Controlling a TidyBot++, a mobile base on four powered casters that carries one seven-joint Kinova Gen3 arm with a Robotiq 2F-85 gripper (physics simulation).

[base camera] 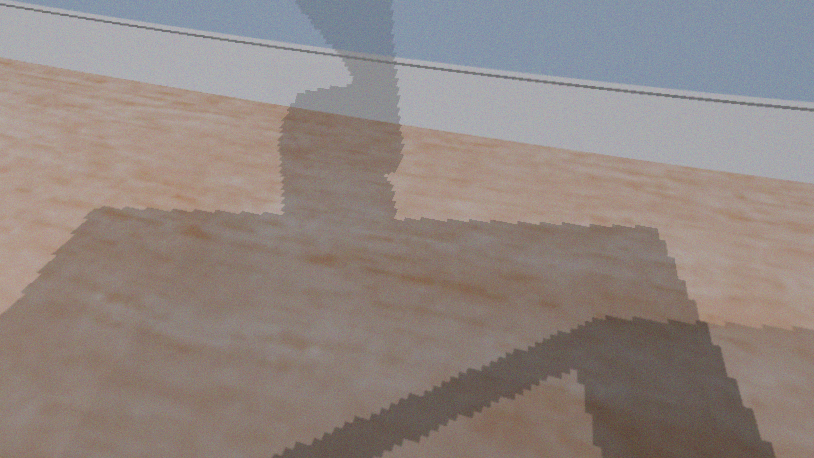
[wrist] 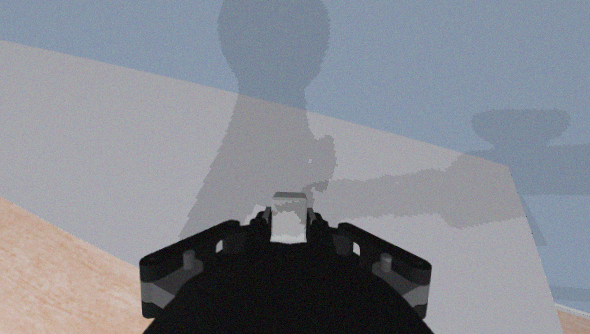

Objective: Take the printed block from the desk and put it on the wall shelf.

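The printed block (wrist: 288, 222), small and pale grey-white with a darker end face, is held upright in the wrist view. My gripper (wrist: 289, 216) is shut on it, with a black finger at each side. Beyond and beneath them is a pale flat board (wrist: 110, 150) against the blue wall, which looks like the wall shelf. The block overlaps the board in this view; whether it touches the board cannot be told. The block's lower part is hidden by the gripper body. The gripper, block and shelf do not show in the base camera view, and the desk shows in neither view.
The blue wall (base camera: 626, 39) (wrist: 400, 60) stands behind, with a white baseboard (base camera: 569, 108) above the wooden floor (base camera: 170, 148) (wrist: 55, 265). The board's right end (wrist: 535, 250) shows in the wrist view. Robot shadows fall over the board, wall and floor.
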